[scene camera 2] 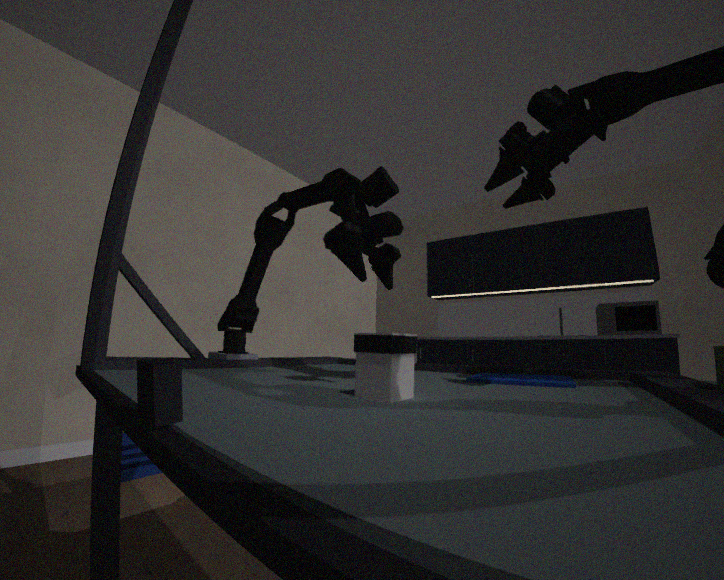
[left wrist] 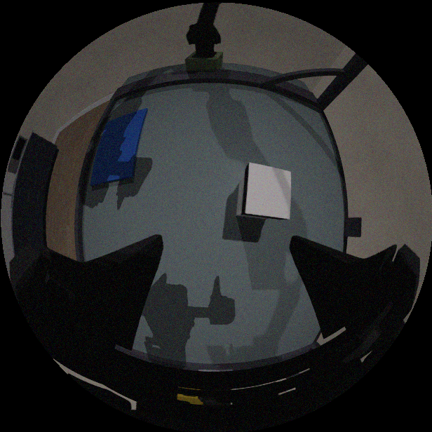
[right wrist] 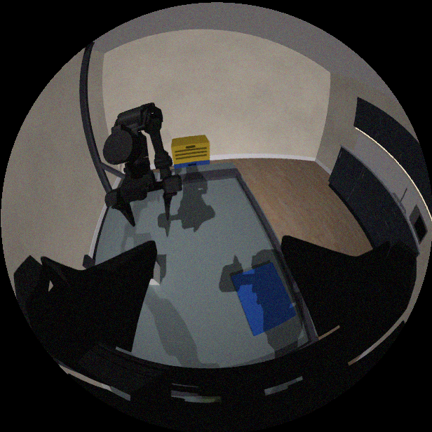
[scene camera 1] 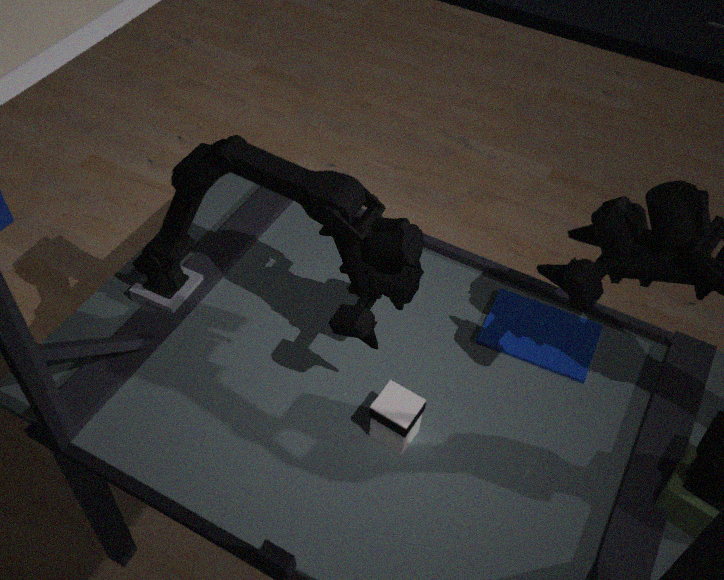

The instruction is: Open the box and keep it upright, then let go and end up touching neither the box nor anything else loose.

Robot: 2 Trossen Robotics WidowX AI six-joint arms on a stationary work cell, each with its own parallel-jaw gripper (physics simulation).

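Frame: origin at the left arm's base, x ahead, y left, z up, level; centimetres.
Seen in the pictures: left gripper, fingertip midpoint: (scene camera 2: pixel 378 285) (scene camera 1: pixel 388 328); right gripper, fingertip midpoint: (scene camera 2: pixel 495 199) (scene camera 1: pixel 553 251); left arm's base, origin of the base link: (scene camera 2: pixel 233 353) (scene camera 1: pixel 166 282); right arm's base, origin of the base link: (scene camera 1: pixel 711 485).
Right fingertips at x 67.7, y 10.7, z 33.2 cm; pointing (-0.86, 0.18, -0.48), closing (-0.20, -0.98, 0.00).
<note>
Offsets run from my right fingertips to a thing's top centre.
The small white box (scene camera 1: pixel 397 406) (scene camera 2: pixel 384 373) (left wrist: pixel 268 191) stands upright on the table, with a flat lid closed on top and a dark band under the lid's white face. In the right wrist view part of the box (right wrist: pixel 157 276) shows behind a finger. My left gripper (scene camera 1: pixel 387 327) (scene camera 2: pixel 377 283) (left wrist: pixel 229 242) (right wrist: pixel 150 222) is open and empty, pointing down, above the table and apart from the box. My right gripper (scene camera 1: pixel 554 249) (scene camera 2: pixel 496 198) (right wrist: pixel 220 245) is open and empty, high above the table's far edge, well away from the box.
A flat blue panel @(dx +1.3, dy +15.0, dz -35.8 cm) (scene camera 1: pixel 543 329) (scene camera 2: pixel 522 380) (left wrist: pixel 120 147) (right wrist: pixel 270 300) lies near the table's far edge, below my right gripper. Dark frame posts (scene camera 1: pixel 96 507) (scene camera 2: pixel 134 157) rise at the table's side. A small dark block @(dx -20.3, dy -47.3, dz -30.8 cm) (scene camera 2: pixel 159 392) sits on the near edge.
</note>
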